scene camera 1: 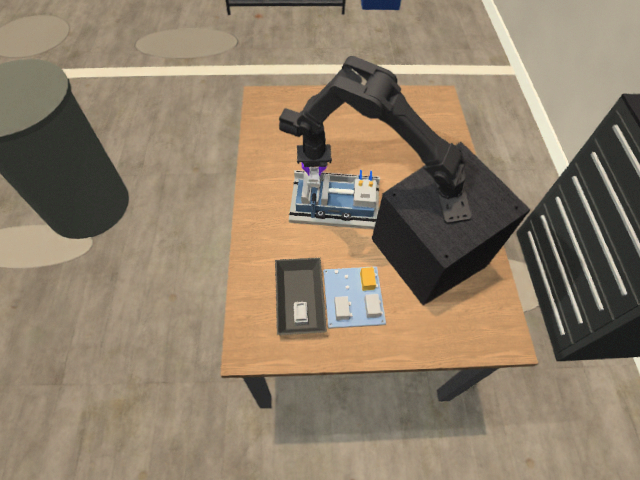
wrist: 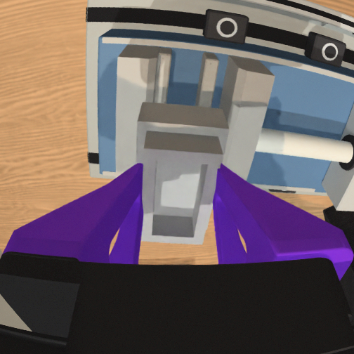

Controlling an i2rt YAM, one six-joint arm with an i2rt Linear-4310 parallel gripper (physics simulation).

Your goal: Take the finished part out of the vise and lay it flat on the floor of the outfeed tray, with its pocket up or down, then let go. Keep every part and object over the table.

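Seen in the pictures: gripper, fingertip midpoint: (scene camera 1: 314,174); arm's base, link origin: (scene camera 1: 450,189).
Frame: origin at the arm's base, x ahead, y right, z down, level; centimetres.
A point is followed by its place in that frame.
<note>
My gripper (scene camera 1: 313,171) @(z 14.6, x 35.9, y 19.3 cm) (wrist: 178,174) is shut on the finished part (scene camera 1: 313,178) @(z 13.3, x 36.4, y 16.5 cm) (wrist: 183,142), a grey block with a rectangular pocket, one purple finger on each side. In the wrist view the part overlaps the inner edges of the vise jaws and looks raised above them, with its pocket facing the camera. The vise (scene camera 1: 336,209) @(z 23.6, x 28.9, y 11.5 cm) (wrist: 300,107) has a blue bed; its left jaw (wrist: 132,95) and right jaw (wrist: 247,100) stand on either side of two thin upright strips. The outfeed tray (scene camera 1: 299,284) @(z 27.6, x 42.3, y -13.1 cm), dark and open-topped, lies nearer the table's front edge; a light pocketed part (scene camera 1: 300,312) @(z 25.5, x 42.4, y -23.0 cm) lies in it.
A light-blue board (scene camera 1: 356,297) @(z 28.0, x 25.2, y -18.2 cm) with two whitish blocks and a yellow block (scene camera 1: 368,278) @(z 24.4, x 21.4, y -13.8 cm) lies right beside the tray. Blue-tipped pegs (scene camera 1: 370,175) @(z 17.9, x 17.1, y 20.6 cm) stand up at the vise's right end. The black arm pedestal (scene camera 1: 413,248) @(z 10.3, x 10.3, y -12.0 cm) is right of the vise.
</note>
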